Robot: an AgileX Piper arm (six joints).
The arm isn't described. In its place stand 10 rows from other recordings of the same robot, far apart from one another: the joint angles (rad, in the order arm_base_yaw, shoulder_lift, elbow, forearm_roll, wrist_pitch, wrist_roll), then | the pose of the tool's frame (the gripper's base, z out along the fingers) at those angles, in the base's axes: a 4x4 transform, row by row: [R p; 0 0 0 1], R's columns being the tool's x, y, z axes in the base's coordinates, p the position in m.
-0.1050, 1.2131, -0.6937, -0.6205, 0.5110, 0.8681 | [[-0.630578 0.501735 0.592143 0.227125], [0.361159 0.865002 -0.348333 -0.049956], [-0.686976 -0.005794 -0.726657 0.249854], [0 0 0 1]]
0.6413, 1.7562, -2.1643, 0.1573, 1.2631, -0.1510 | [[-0.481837 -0.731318 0.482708 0.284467], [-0.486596 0.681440 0.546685 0.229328], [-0.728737 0.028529 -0.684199 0.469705], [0 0 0 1]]
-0.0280, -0.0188, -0.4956, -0.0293, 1.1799, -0.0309 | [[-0.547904 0.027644 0.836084 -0.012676], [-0.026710 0.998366 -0.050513 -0.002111], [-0.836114 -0.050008 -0.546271 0.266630], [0 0 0 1]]
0.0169, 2.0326, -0.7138, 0.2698, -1.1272, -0.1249 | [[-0.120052 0.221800 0.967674 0.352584], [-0.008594 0.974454 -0.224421 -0.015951], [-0.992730 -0.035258 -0.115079 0.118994], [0 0 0 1]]
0.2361, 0.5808, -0.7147, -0.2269, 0.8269, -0.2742 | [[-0.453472 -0.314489 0.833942 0.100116], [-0.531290 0.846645 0.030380 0.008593], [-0.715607 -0.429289 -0.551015 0.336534], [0 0 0 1]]
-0.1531, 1.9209, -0.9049, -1.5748, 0.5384, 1.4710 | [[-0.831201 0.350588 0.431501 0.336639], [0.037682 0.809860 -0.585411 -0.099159], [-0.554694 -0.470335 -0.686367 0.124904], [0 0 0 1]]
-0.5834, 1.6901, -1.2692, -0.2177, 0.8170, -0.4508 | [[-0.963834 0.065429 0.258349 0.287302], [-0.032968 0.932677 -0.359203 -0.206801], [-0.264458 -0.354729 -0.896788 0.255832], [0 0 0 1]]
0.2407, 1.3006, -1.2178, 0.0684, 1.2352, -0.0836 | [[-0.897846 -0.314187 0.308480 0.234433], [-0.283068 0.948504 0.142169 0.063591], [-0.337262 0.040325 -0.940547 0.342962], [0 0 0 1]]
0.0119, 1.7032, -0.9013, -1.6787, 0.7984, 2.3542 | [[-0.119561 0.801391 0.586069 0.332671], [0.411911 0.577141 -0.705151 -0.060844], [-0.903346 0.157100 -0.399105 0.213779], [0 0 0 1]]
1.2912, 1.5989, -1.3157, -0.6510, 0.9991, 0.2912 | [[-0.167207 -0.782075 0.600334 0.136529], [-0.892855 0.378367 0.244231 0.307468], [-0.418154 -0.495174 -0.761544 0.307636], [0 0 0 1]]
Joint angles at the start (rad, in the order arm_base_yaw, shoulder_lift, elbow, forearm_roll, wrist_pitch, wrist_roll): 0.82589 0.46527 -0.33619 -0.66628 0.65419 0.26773
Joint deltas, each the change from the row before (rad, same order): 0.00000 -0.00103 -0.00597 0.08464 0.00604 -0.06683; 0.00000 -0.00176 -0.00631 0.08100 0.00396 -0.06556; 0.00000 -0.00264 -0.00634 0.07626 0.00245 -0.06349; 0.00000 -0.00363 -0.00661 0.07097 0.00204 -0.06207; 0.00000 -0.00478 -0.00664 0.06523 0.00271 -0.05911; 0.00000 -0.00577 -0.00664 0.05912 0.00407 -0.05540; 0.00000 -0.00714 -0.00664 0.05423 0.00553 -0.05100; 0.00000 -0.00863 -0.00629 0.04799 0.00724 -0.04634; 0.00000 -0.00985 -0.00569 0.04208 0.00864 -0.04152; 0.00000 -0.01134 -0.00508 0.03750 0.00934 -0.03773; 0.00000 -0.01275 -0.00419 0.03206 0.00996 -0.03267
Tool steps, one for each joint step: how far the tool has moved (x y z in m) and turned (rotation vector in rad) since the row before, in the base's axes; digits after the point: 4 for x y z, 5 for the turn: -0.0029 0.0021 -0.0011 0.00626 0.03888 0.02837; -0.0029 0.0023 -0.0004 0.00870 0.03316 0.03159; -0.0030 0.0023 0.0002 0.01047 0.02715 0.03339; -0.0029 0.0022 0.0008 0.01079 0.02087 0.03450; -0.0029 0.0019 0.0012 0.01085 0.01578 0.03394; -0.0028 0.0016 0.0015 0.01023 0.01163 0.03252; -0.0029 0.0012 0.0017 0.01079 0.00883 0.03056; -0.0029 0.0008 0.0018 0.00995 0.00583 0.02832; -0.0029 0.0004 0.0017 0.00899 0.00363 0.02595; -0.0029 0.0000 0.0017 0.00881 0.00144 0.02422; -0.0029 -0.0004 0.0015 0.00837 -0.00025 0.02155
